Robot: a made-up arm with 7 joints.
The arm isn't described. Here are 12 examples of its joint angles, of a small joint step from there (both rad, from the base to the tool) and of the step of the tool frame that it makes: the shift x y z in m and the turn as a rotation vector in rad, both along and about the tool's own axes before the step.
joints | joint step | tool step
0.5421 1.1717 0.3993 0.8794 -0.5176 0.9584 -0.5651 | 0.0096 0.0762 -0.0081 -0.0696 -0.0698 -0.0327 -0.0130 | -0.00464 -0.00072 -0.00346 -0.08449 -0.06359 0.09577
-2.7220 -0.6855 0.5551 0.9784 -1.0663 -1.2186 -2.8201 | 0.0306 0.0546 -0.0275 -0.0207 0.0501 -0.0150 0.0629 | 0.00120 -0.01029 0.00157 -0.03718 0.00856 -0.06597
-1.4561 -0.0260 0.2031 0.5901 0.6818 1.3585 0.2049 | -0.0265 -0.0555 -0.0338 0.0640 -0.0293 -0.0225 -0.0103 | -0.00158 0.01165 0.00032 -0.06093 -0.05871 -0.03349
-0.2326 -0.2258 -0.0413 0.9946 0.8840 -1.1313 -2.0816 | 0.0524 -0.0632 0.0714 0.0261 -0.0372 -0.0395 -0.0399 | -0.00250 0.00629 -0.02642 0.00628 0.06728 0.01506
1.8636 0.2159 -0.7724 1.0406 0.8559 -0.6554 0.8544 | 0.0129 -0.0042 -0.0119 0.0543 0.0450 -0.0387 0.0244 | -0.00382 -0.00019 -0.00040 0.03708 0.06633 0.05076
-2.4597 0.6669 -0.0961 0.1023 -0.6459 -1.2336 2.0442 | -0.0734 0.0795 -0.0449 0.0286 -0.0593 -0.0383 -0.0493 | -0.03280 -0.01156 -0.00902 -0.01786 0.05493 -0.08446
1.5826 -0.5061 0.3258 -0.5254 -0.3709 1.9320 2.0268 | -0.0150 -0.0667 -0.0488 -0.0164 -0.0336 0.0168 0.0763 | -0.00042 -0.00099 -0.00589 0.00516 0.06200 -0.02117
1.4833 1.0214 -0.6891 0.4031 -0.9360 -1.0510 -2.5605 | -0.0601 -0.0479 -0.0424 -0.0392 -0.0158 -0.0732 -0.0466 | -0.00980 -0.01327 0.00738 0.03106 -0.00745 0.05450
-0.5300 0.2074 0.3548 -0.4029 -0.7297 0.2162 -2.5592 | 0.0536 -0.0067 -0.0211 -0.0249 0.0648 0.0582 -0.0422 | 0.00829 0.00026 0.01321 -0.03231 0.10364 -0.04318
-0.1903 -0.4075 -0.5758 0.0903 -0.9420 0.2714 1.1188 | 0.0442 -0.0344 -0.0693 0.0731 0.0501 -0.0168 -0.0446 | 0.00035 -0.00218 -0.01012 0.06014 -0.06891 -0.02744
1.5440 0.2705 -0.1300 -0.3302 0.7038 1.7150 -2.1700 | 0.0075 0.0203 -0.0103 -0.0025 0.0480 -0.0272 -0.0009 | 0.00039 0.00754 -0.00525 0.05945 -0.01014 0.02487
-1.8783 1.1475 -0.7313 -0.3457 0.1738 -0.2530 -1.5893 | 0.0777 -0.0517 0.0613 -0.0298 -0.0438 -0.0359 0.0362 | -0.00383 0.02686 -0.01402 -0.07608 0.03324 0.11614
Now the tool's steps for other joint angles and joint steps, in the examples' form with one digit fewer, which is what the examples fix.
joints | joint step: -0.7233 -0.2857 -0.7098 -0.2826 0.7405 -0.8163 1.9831 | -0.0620 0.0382 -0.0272 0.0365 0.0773 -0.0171 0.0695
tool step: -0.0228 0.0105 -0.0153 0.0950 0.1234 -0.0656
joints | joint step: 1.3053 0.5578 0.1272 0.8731 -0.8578 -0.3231 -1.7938 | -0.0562 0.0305 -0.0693 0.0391 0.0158 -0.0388 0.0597
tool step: -0.0212 0.0053 0.0071 0.1140 -0.1199 0.0477
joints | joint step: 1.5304 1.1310 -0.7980 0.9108 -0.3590 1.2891 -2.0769 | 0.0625 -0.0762 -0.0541 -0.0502 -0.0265 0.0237 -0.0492
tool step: -0.0081 0.0118 -0.0182 -0.0754 -0.0201 -0.1772
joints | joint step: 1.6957 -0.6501 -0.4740 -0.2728 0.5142 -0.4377 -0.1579 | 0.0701 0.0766 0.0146 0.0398 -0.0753 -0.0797 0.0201
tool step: 0.0254 0.0002 -0.0124 0.0309 -0.0260 -0.0028
